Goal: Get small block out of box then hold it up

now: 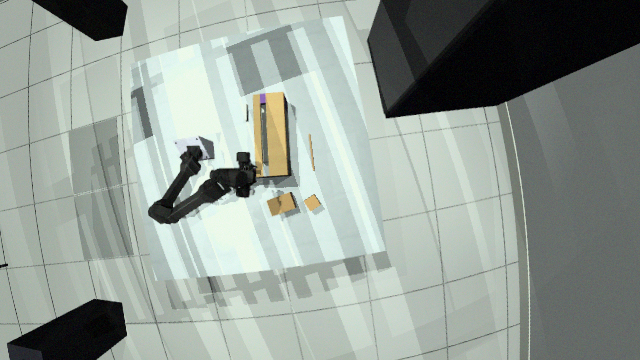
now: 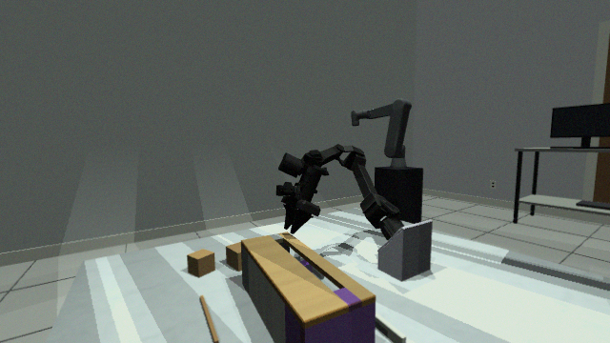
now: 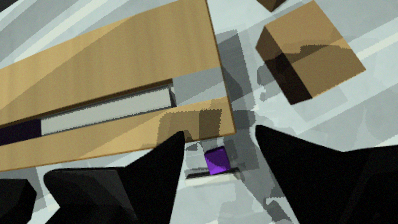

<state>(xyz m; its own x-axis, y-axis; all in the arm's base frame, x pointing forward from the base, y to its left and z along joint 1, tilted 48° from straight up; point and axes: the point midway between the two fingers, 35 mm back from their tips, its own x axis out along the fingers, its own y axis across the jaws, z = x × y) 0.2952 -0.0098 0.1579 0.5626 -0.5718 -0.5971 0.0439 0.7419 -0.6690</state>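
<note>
The purple block is 12 cm below my gripper tip, 5 cm behind it and 1 cm to the left of it. Also, from my gripper tip: wooden-topped box: 18 cm to the left, 7 cm below, 2 cm ahead; then grey piece: 13 cm below, 8 cm to the right, 6 cm behind; then thin wooden stick: 24 cm ahead, 13 cm below, 11 cm to the left.
</note>
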